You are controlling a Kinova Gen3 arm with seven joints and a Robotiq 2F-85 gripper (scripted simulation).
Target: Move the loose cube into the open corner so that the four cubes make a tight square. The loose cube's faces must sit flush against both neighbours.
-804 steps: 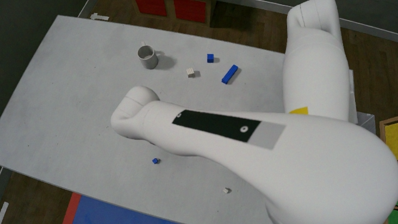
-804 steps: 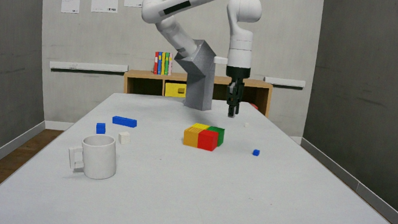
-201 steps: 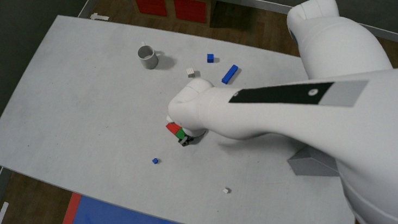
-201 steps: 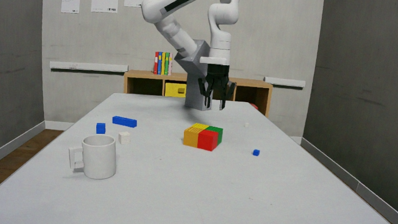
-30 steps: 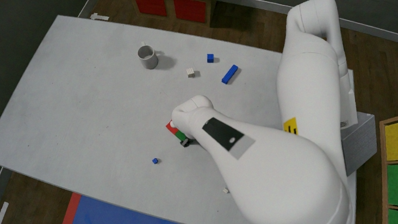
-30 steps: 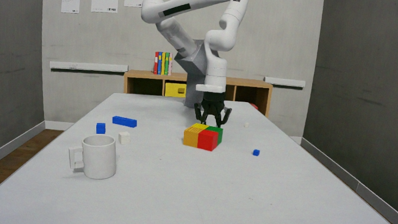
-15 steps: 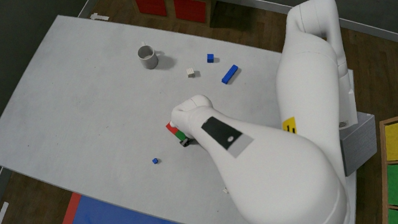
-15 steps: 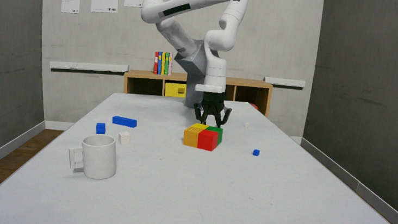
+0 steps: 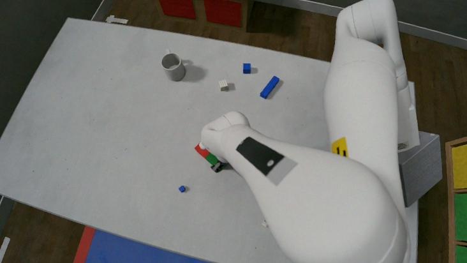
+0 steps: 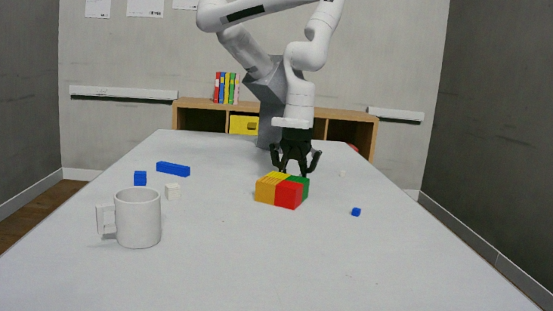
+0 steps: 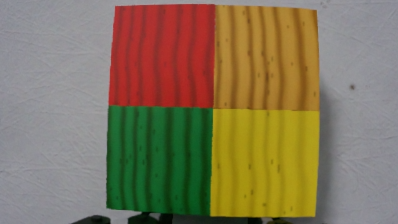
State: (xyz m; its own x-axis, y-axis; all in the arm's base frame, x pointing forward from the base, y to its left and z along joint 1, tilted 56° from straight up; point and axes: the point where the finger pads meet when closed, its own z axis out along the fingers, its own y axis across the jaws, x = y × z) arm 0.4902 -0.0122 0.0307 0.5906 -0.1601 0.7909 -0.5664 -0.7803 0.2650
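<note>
Right now the yellow cube is 40 mm to the right of my hand, 10 mm below it and 10 mm ahead of it. Also, from my hand: green cube 40 mm ahead, 10 mm to the right, 10 mm below; then red cube 80 mm ahead, 40 mm to the right, 10 mm below; then orange cube 80 mm to the right, 50 mm ahead, 10 mm below.
</note>
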